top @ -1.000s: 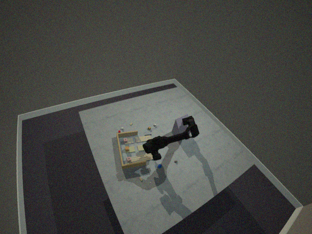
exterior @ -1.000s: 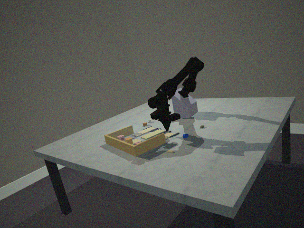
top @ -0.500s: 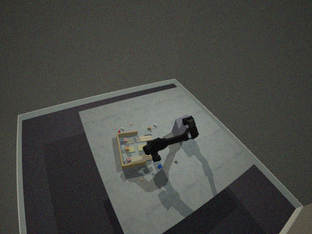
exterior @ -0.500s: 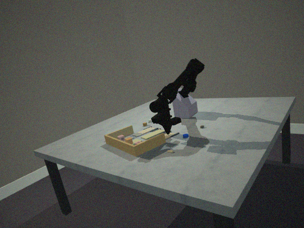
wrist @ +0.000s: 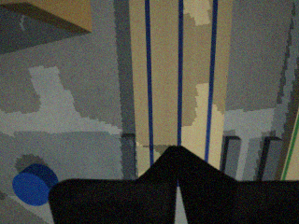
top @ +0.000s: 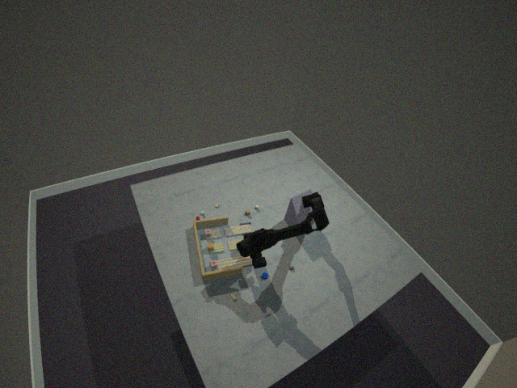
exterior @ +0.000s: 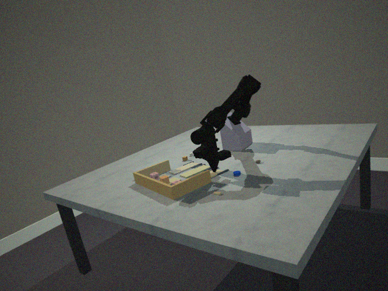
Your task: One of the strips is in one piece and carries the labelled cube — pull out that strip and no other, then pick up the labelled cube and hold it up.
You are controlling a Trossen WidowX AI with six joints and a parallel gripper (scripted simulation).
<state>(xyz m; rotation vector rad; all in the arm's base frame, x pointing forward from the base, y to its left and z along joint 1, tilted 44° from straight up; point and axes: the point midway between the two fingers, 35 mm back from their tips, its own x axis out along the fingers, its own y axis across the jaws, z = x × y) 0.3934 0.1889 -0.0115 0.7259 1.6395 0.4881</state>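
My gripper tip is 160 mm past the brown bit and 130 mm to the right of it. Also, from my gripper tip: red piece (160 mm ahead, 350 mm to the right); then blue disc (10 mm behind, 110 mm to the left).
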